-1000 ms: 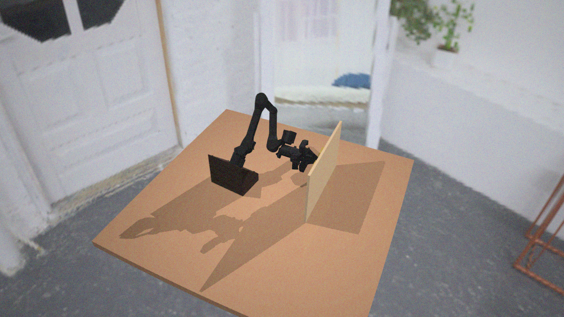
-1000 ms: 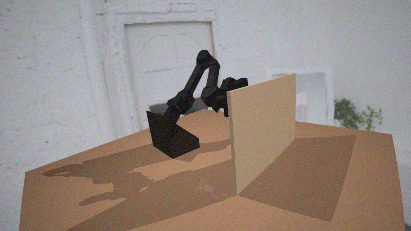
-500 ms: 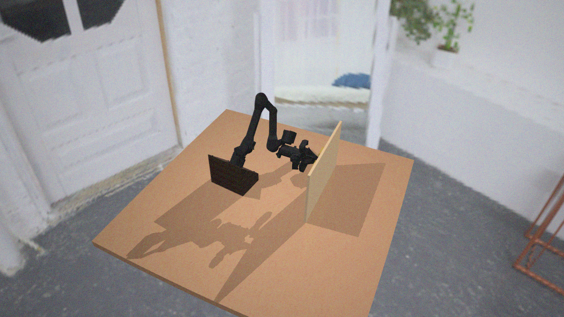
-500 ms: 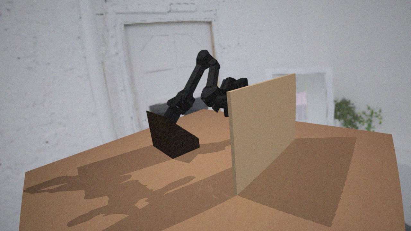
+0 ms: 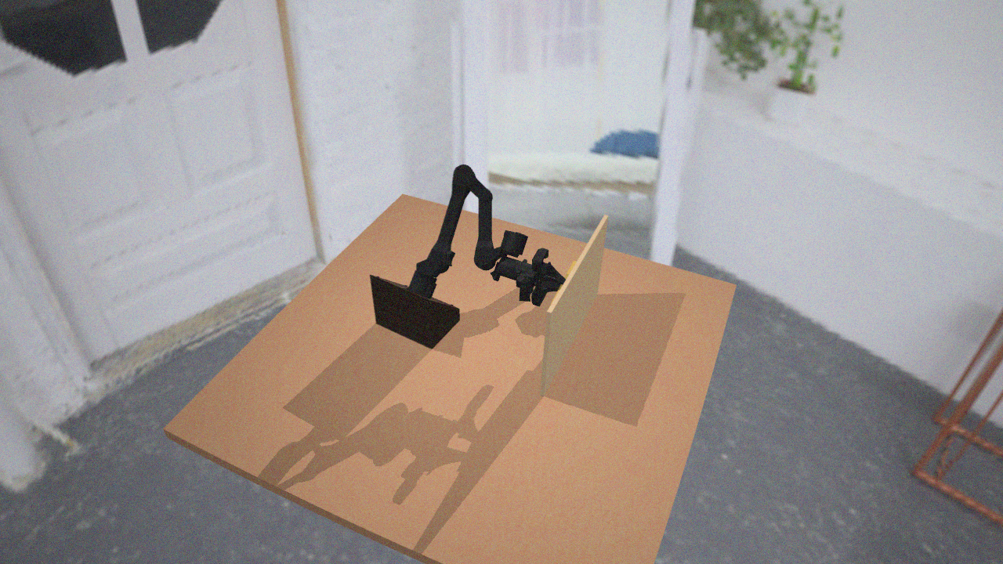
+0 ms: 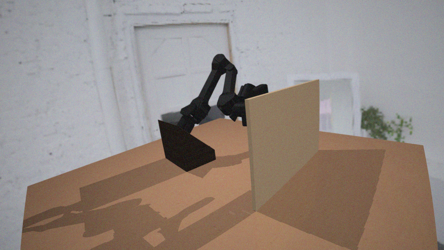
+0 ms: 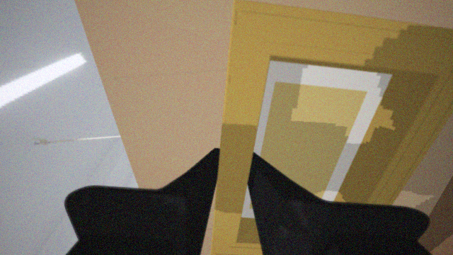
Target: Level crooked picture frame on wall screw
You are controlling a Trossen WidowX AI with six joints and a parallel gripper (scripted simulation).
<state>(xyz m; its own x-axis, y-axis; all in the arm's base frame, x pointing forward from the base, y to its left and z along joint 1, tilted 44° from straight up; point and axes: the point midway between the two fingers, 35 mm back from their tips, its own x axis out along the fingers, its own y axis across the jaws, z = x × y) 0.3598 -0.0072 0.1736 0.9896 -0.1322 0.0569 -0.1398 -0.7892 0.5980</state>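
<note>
Now: the picture frame 10 mm to the left of my gripper tip and 50 mm below it. Round my gripper tip: tan wall panel 20 mm ahead, 20 mm to the left, 70 mm below.
</note>
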